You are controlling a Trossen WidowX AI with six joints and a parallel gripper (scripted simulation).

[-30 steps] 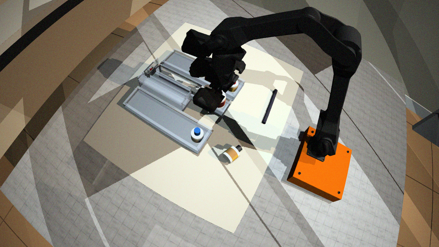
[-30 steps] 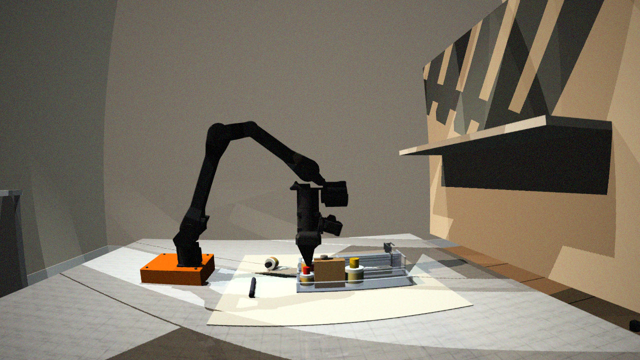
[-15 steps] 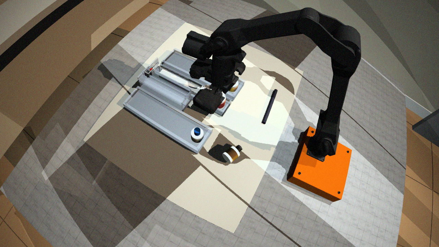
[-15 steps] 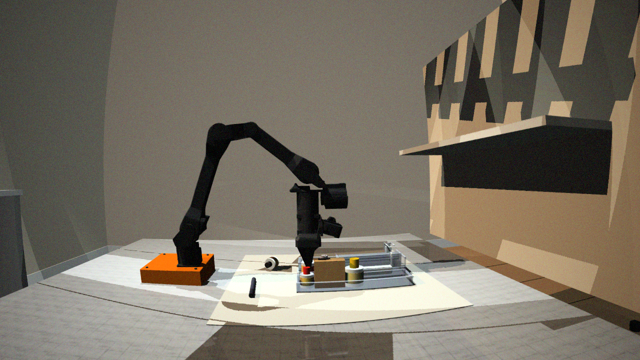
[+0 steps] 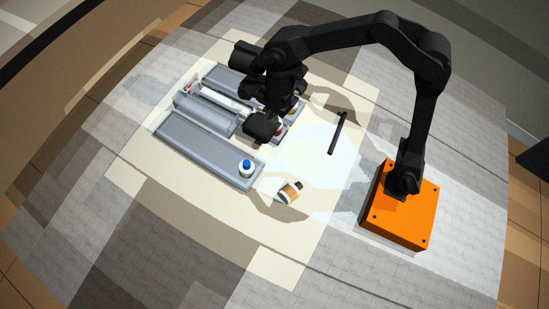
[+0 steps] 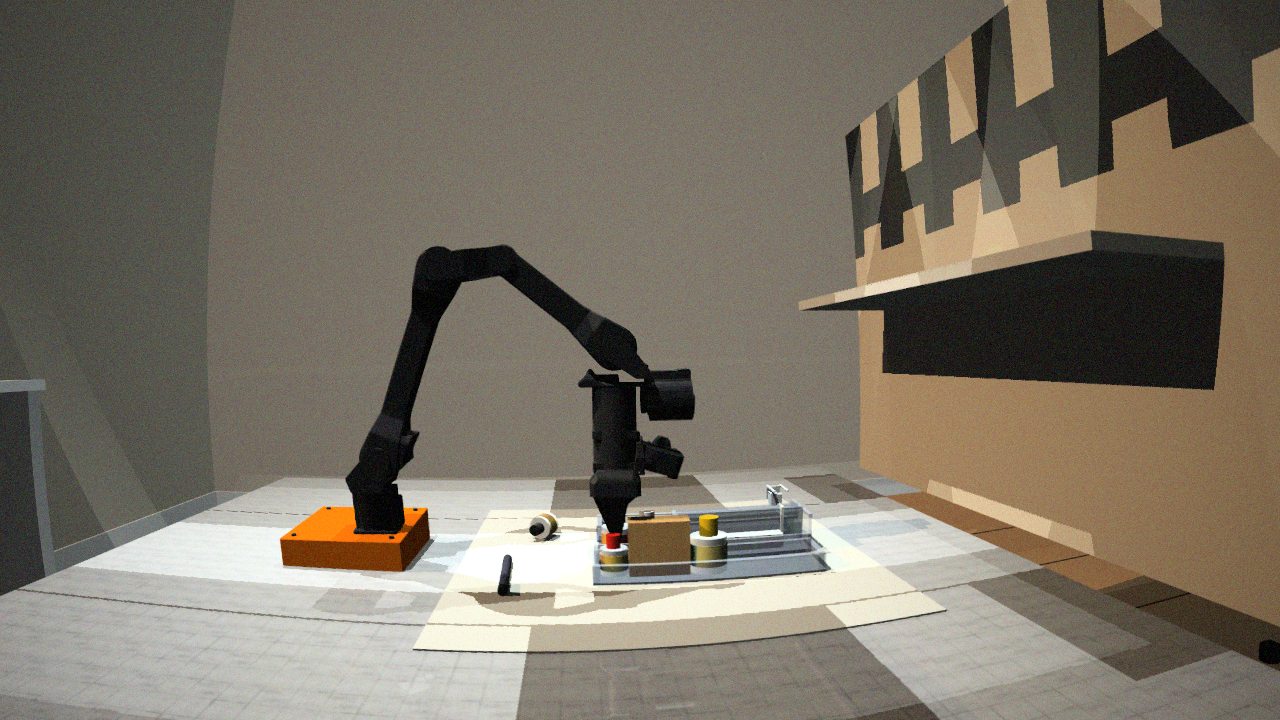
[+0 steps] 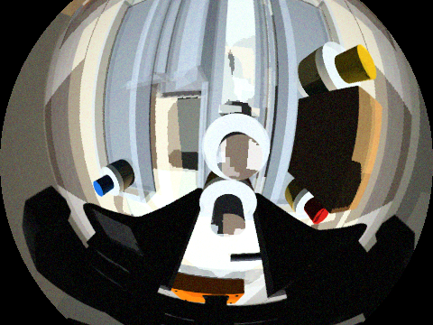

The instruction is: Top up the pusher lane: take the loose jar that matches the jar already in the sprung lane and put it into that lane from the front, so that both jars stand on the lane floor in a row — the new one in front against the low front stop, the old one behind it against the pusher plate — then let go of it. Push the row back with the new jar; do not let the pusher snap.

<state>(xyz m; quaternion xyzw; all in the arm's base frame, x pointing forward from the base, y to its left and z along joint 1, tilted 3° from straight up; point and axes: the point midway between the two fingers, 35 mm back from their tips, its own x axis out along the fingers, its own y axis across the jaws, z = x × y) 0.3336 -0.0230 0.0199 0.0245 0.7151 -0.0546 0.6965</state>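
Right now the cream mat is 6 cm ahead of my gripper tip and 3 cm below it. The rest, counted from my gripper tip: cardboard box: 4 cm ahead, 8 cm to the right, 1 cm above; then black rod: 15 cm behind, 8 cm to the right, 3 cm below.
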